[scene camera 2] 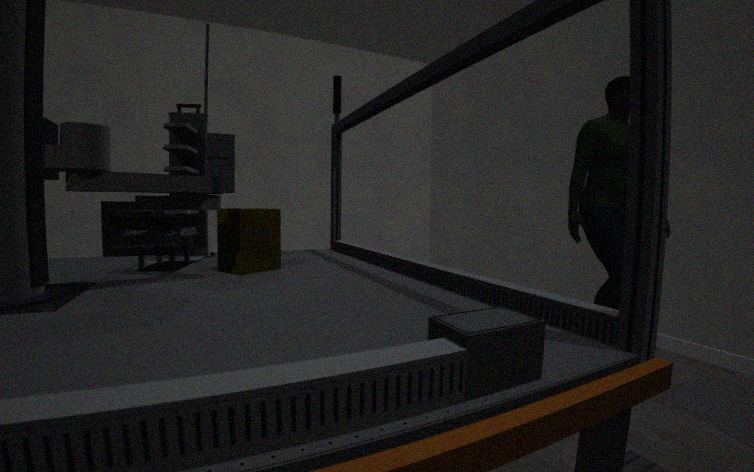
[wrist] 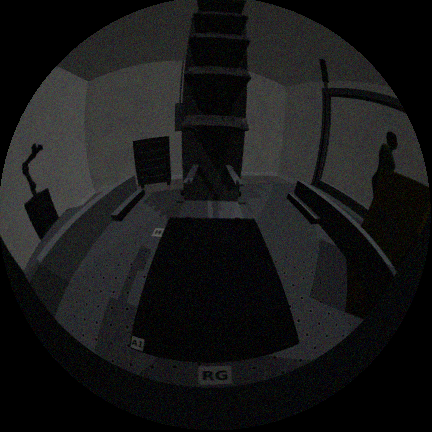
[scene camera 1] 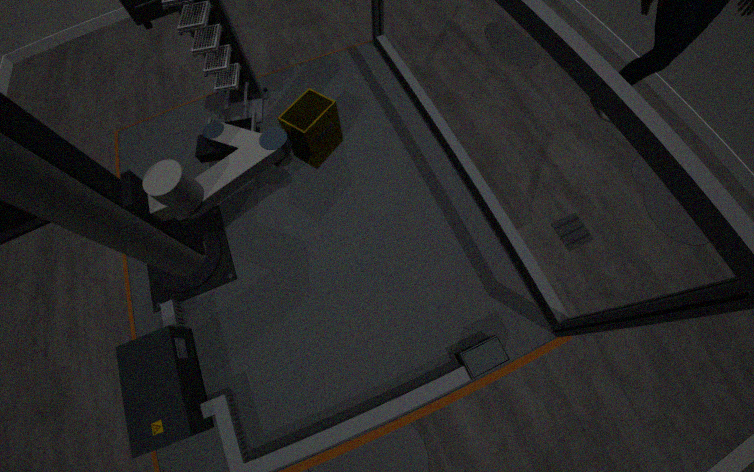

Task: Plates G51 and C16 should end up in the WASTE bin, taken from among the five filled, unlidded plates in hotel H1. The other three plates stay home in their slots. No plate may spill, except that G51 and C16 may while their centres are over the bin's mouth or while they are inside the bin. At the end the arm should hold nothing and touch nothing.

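Seen in the pictures: gripper, fingertip midpoint: (scene camera 2: 169,230) (wrist: 217,182) (scene camera 1: 232,115); arm's base, link origin: (scene camera 2: 5,304) (scene camera 1: 189,257).
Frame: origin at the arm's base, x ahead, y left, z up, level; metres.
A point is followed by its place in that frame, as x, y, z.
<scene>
Hotel H1 (scene camera 1: 235,46) {0.419, 0.585, 0.271} (scene camera 2: 187,119) {0.365, 0.599, 0.562} (wrist: 215,121) is a tall dark tower of shelves. In scene camera 1, light gridded plates (scene camera 1: 227,76) {0.350, 0.535, 0.204} (scene camera 1: 217,57) {0.350, 0.536, 0.285} (scene camera 1: 205,38) {0.346, 0.530, 0.364} (scene camera 1: 193,16) {0.346, 0.527, 0.440} sit in a column on its shelves, and part of another shows at the top edge. Their names cannot be read, so G51 and C16 cannot be told apart. The yellow WASTE bin (scene camera 1: 325,136) {0.599, 0.181, 0.117} (scene camera 2: 258,239) {0.589, 0.175, 0.117} (wrist: 392,217) {0.523, 0.273, 0.151} stands beside the hotel; its inside is dark. My gripper (scene camera 1: 240,109) {0.315, 0.409, 0.136} (wrist: 217,182) {0.315, 0.409, 0.136} is open and empty, fingers toward the hotel, low in front of it and apart from the plates.
A dark nest (wrist: 215,285) {0.298, 0.353, 0.073} labelled RG lies below the gripper in the wrist view. The arm's forearm (scene camera 1: 236,166) {0.324, 0.037, 0.297} (scene camera 2: 133,182) {0.277, -0.010, 0.275} passes close to the bin. A grey box (scene camera 1: 484,356) {0.748, -0.665, 0.088} (scene camera 2: 489,350) {0.721, -0.705, 0.066} stands at the front rail. A person (scene camera 1: 676,33) (scene camera 2: 603,155) (wrist: 386,160) is beyond the fence.
</scene>
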